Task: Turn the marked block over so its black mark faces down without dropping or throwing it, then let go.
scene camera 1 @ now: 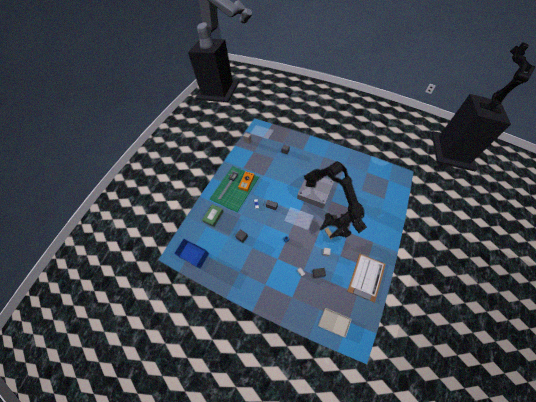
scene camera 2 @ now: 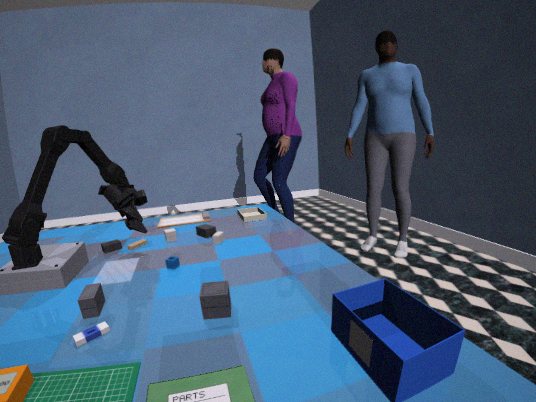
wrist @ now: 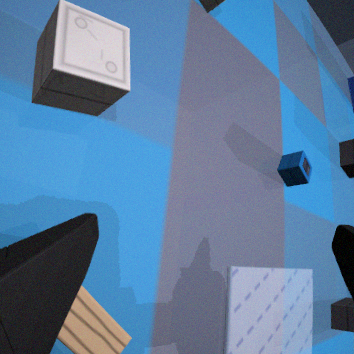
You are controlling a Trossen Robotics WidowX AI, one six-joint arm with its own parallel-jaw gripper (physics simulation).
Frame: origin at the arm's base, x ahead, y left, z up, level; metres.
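Seen in the pictures: gripper, fingertip midpoint: [scene camera 1: 325, 233] [scene camera 2: 144, 226] [wrist: 216, 231]; arm's base, origin of the base link: [scene camera 1: 311, 182] [scene camera 2: 28, 263].
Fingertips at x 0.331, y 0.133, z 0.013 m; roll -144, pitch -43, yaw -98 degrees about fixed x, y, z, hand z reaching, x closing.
Note:
Offsets run from my fingertips to a thing's top centre.
My gripper [scene camera 1: 327, 232] [scene camera 2: 141, 229] [wrist: 216, 231] is open and empty, its fingers wide apart above the mat. A striped wooden piece {0.035 m back, 0.032 m left, 0.060 m down} [scene camera 1: 328, 233] [scene camera 2: 137, 244] [wrist: 95, 322] lies below, partly behind the left finger in the wrist view. A white-topped block {0.087 m ahead, 0.032 m left, 0.037 m down} [scene camera 1: 326, 251] [scene camera 2: 170, 235] [wrist: 92, 47] stands apart, up and left in the wrist view; its top has faint rings. A small blue cube {0.059 m ahead, 0.212 m right, 0.048 m down} [scene camera 1: 286, 239] [scene camera 2: 172, 262] [wrist: 294, 169] shows a dark square on one side face. A blue-and-white piece {0.130 m back, 0.448 m right, 0.062 m down} [scene camera 1: 256, 203] [scene camera 2: 91, 334] has a dark mark. I cannot tell which is the marked block.
A pale dashed sheet {0.095 m back, 0.165 m right, 0.069 m down} [scene camera 1: 299, 218] [scene camera 2: 117, 270] [wrist: 270, 310] lies near the arm base. Dark blocks [scene camera 1: 271, 205] [scene camera 2: 215, 300] stand around. A small white block {0.232 m ahead, 0.089 m right, 0.045 m down} [scene camera 1: 300, 272] [scene camera 2: 218, 237] is beside a dark block {0.215 m ahead, 0.010 m left, 0.041 m down} [scene camera 1: 318, 273] [scene camera 2: 205, 230]. A blue bin {0.286 m ahead, 0.724 m right, 0.001 m up} [scene camera 1: 191, 253] [scene camera 2: 433, 360] stands near a mat edge.

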